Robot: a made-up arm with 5 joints.
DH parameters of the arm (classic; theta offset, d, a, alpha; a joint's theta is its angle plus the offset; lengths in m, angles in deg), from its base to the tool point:
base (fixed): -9.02 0 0.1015 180
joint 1: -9.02 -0.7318 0.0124 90
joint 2: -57.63 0 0.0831 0
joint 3: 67.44 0 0.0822 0
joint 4: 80.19 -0.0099 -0.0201 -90
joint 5: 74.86 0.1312 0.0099 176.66
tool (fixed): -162.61 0.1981 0 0
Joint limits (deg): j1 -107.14..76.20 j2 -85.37..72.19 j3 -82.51..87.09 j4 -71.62..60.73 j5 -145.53..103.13
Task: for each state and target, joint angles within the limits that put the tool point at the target. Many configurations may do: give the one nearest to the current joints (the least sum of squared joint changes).
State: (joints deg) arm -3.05 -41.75 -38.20 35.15 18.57
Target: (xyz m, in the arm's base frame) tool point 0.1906 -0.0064 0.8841
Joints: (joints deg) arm -17.99 -59.31 -4.67 60.73 10.58
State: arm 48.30 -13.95 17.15 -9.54 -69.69
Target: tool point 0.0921 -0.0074 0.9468
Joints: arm 44.35 -58.93 -18.56 -20.66 -68.09
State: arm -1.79 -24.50 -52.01 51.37 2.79
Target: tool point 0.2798 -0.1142 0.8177
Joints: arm 23.77 5.58 -39.75 51.80 4.83
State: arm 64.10 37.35 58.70 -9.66 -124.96
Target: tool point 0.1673 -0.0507 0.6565
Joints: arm 31.44 0.58 87.09 -4.76 -116.58
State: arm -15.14 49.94 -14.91 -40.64 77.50
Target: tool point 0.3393 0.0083 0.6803
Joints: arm -11.52 63.52 -45.68 7.18 86.24
